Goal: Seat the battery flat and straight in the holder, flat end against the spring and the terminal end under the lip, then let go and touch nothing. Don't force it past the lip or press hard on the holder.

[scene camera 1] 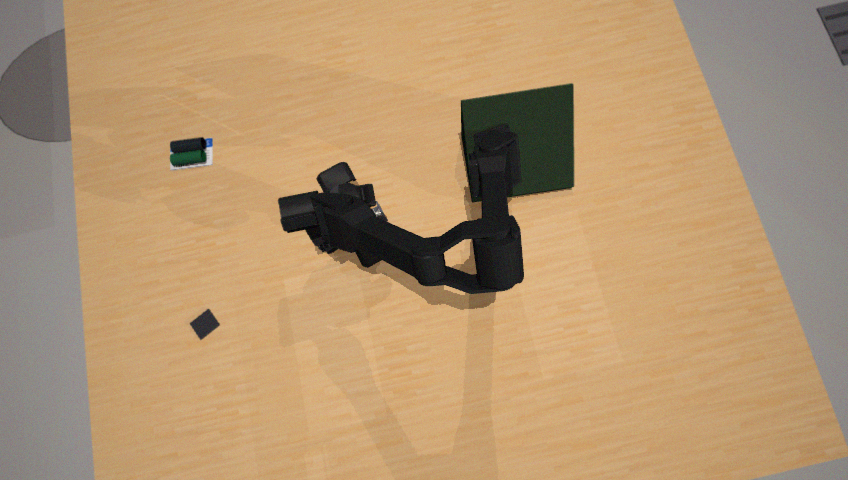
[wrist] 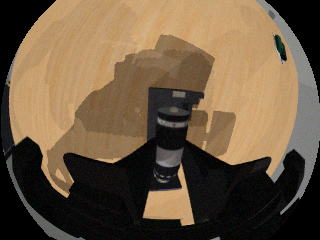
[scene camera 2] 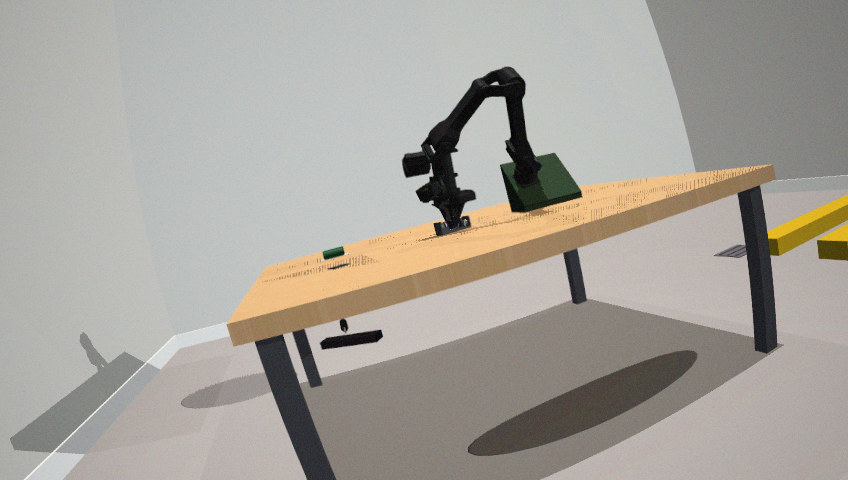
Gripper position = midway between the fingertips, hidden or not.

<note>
In view: my gripper (scene camera 2: 453, 227).
My gripper also shows in scene camera 1 (scene camera 1: 361, 221) and in the wrist view (wrist: 168, 143).
</note>
